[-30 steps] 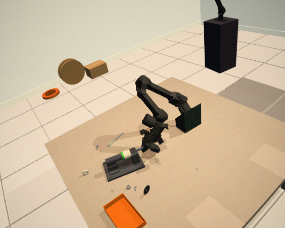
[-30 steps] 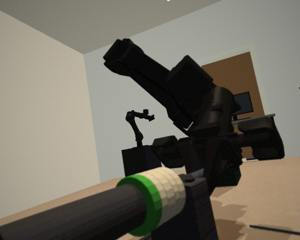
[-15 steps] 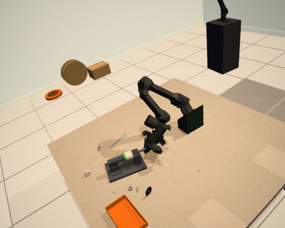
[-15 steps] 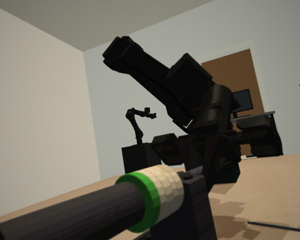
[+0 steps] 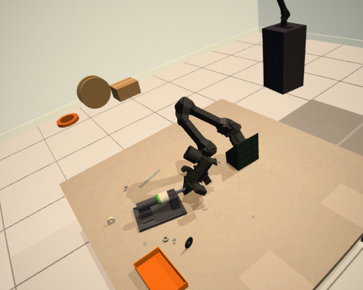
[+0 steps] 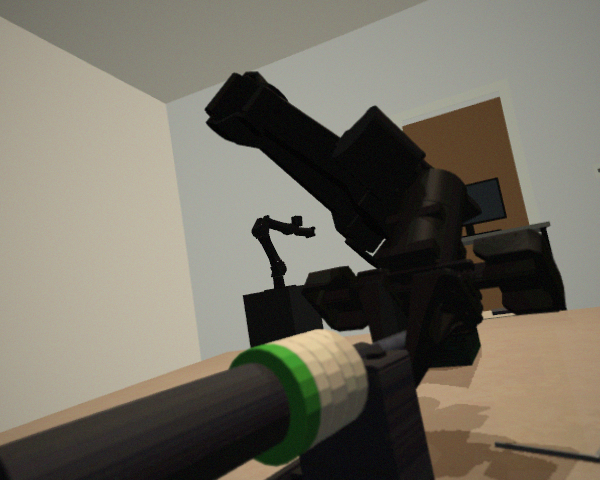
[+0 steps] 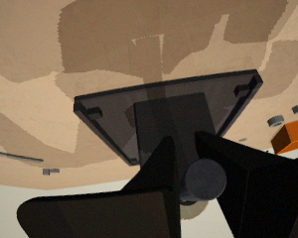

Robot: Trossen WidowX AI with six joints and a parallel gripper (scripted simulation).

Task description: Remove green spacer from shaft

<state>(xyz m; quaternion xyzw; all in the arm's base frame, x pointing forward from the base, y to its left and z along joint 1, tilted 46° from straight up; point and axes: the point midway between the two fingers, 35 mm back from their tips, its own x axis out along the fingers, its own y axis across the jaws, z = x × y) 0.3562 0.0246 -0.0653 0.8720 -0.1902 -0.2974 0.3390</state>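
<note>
Right now my gripper tip is 5 cm short of the grey shaft, 2 cm below it and 1 cm to the left of it. The rest, counted from my gripper tip: allen key (8 cm to the left, 5 cm below, 5 cm behind); green spacer (12 cm ahead, 2 cm to the right, 2 cm above); black ring (23 cm to the left, 10 cm ahead, 3 cm below).
</note>
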